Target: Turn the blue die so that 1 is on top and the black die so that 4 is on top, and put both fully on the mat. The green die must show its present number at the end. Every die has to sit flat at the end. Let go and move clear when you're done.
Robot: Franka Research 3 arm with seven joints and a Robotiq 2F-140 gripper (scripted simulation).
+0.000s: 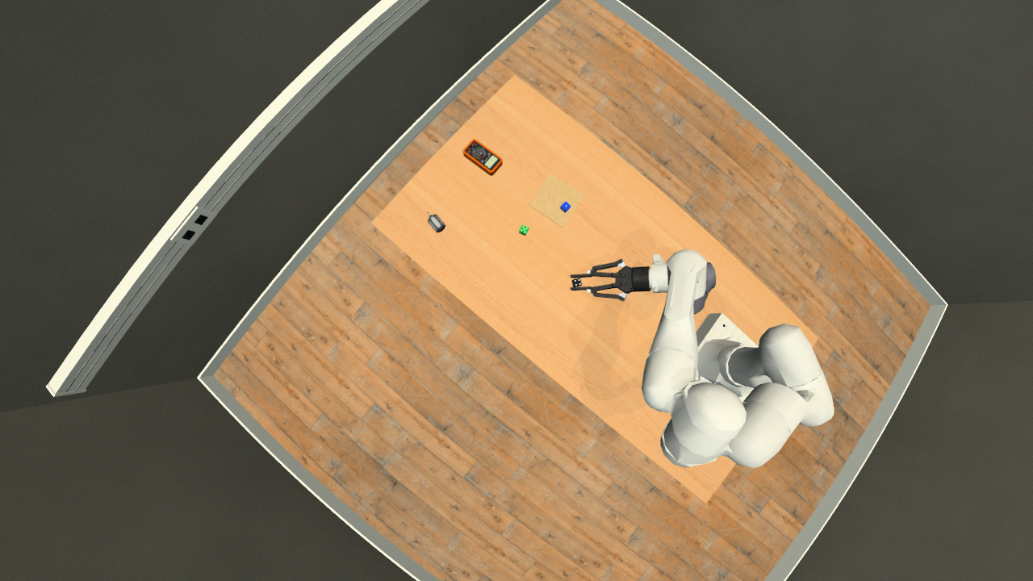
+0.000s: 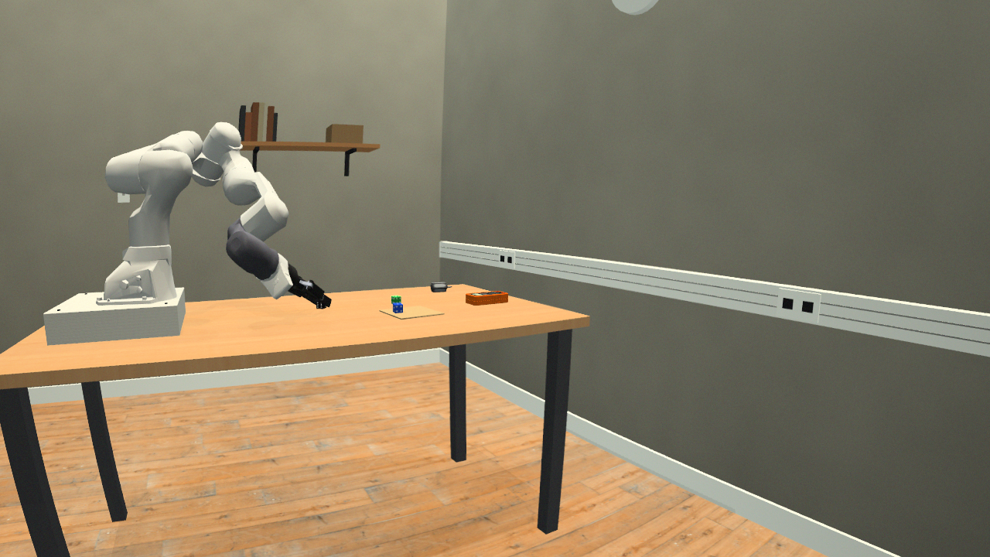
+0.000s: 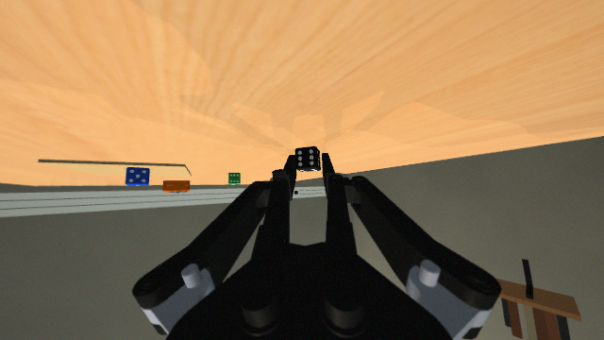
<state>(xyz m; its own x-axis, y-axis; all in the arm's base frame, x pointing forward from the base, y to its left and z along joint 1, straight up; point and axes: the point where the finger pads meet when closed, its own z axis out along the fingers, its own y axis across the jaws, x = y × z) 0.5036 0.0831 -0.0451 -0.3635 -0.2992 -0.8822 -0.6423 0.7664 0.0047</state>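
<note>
My hand is 10 mm short of the black die, 10 mm to the right of it and 20 mm above it. Also, from my hand: tan mat (240 mm ahead, 170 mm to the right, 30 mm below); blue die (200 mm ahead, 170 mm to the right, 10 mm below); green die (250 mm ahead, 20 mm to the right, 20 mm below).
</note>
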